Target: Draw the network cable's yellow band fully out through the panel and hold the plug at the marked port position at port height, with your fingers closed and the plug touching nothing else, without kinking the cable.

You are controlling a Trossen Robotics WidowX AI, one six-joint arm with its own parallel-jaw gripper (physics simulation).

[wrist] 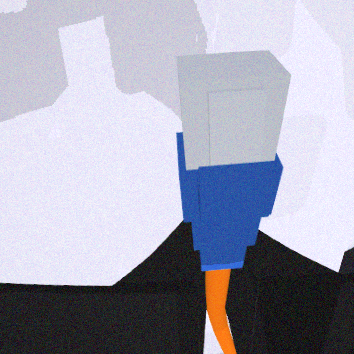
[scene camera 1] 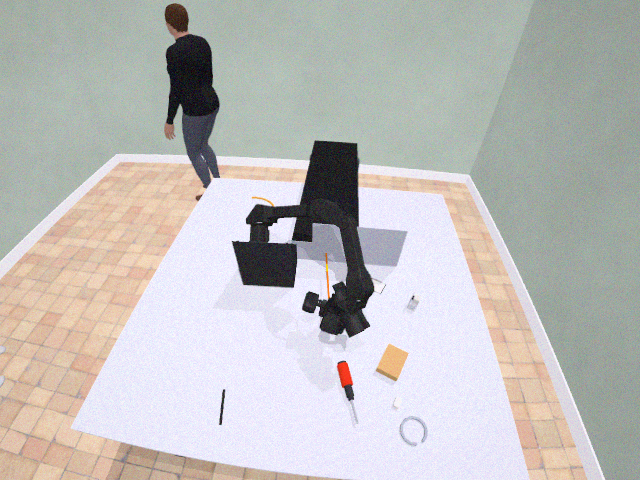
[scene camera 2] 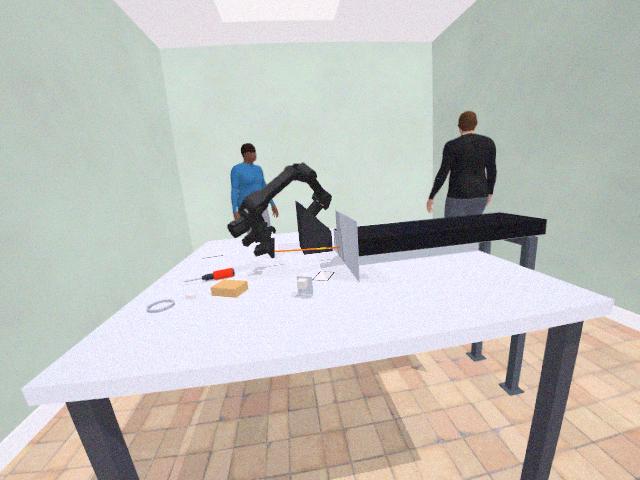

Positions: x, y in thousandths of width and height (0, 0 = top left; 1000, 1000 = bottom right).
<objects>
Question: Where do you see a tan block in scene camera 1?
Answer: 612, 759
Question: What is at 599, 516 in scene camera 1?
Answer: A grey panel.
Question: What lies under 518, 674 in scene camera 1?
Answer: My gripper.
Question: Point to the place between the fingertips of my gripper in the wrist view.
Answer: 586, 614
</objects>
